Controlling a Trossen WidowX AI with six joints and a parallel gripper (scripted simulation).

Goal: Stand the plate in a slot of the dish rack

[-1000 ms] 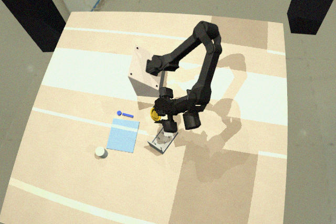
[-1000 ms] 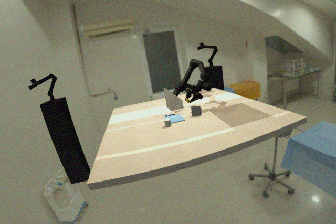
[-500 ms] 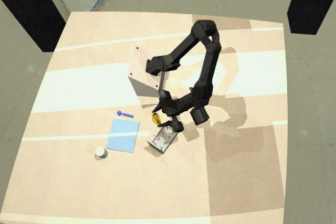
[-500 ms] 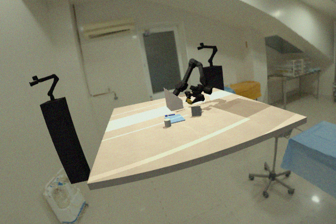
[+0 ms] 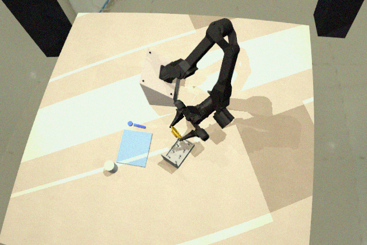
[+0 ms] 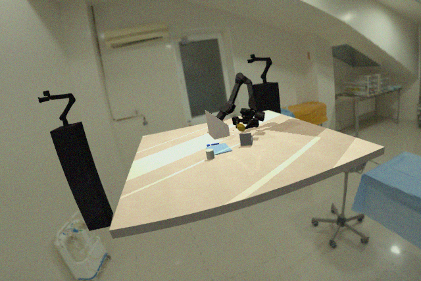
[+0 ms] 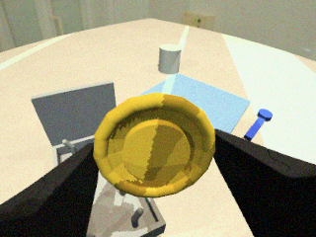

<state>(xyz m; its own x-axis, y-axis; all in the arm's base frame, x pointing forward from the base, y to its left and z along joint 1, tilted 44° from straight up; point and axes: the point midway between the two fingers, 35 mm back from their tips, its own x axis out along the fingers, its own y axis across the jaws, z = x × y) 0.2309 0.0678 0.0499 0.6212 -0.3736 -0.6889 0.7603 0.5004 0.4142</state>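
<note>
The dish rack lies 5 cm ahead of my gripper tip, 1 cm to the left of it and 6 cm below it. Also, from my gripper tip: blue spoon 6 cm behind, 19 cm to the right, 8 cm below; plate 1 cm to the left; light blue mat 4 cm ahead, 18 cm to the right, 8 cm below.
</note>
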